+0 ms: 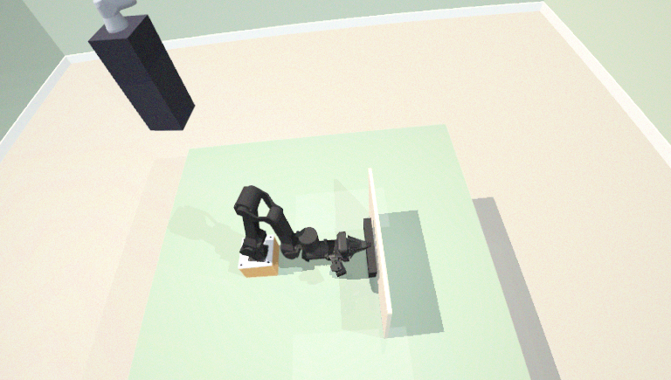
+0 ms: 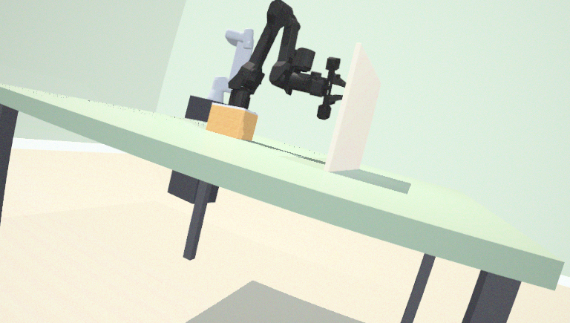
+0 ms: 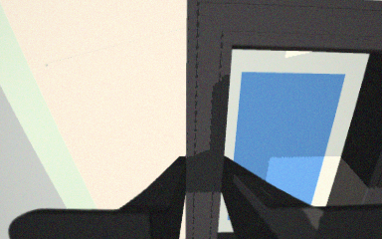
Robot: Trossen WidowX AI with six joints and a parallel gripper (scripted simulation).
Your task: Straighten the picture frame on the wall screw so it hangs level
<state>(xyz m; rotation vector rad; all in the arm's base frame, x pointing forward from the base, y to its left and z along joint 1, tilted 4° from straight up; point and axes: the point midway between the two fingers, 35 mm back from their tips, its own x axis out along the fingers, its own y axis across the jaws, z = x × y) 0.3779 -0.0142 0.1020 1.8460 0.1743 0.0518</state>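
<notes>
Right now my gripper tip is 5 cm above the picture frame and 1 cm to the right of it. The rest, counted from my gripper tip: cream wall panel 7 cm below, 2 cm ahead.
</notes>
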